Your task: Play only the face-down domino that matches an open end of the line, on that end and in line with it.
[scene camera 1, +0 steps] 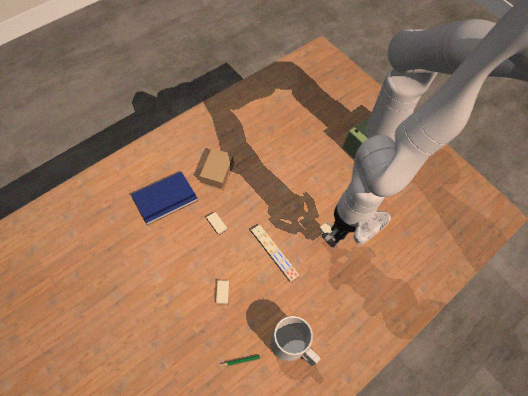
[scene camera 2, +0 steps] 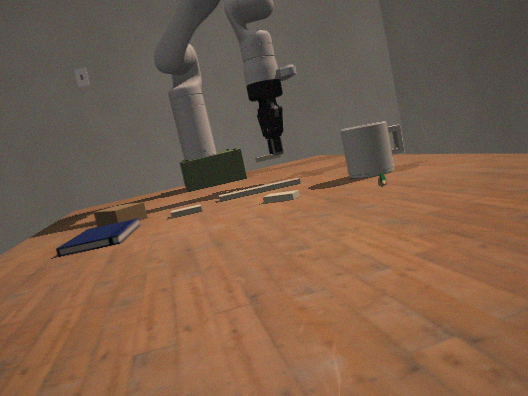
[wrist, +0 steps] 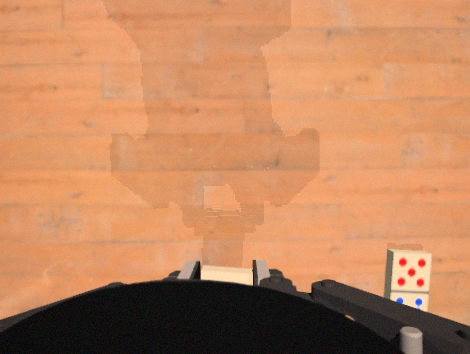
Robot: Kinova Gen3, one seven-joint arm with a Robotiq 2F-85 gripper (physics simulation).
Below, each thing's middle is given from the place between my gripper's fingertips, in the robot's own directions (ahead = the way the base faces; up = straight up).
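My hand's 4 cm above the brown block [scene camera 1: 217, 166], and it's also 33 cm to the left of the block and 13 cm short of it.
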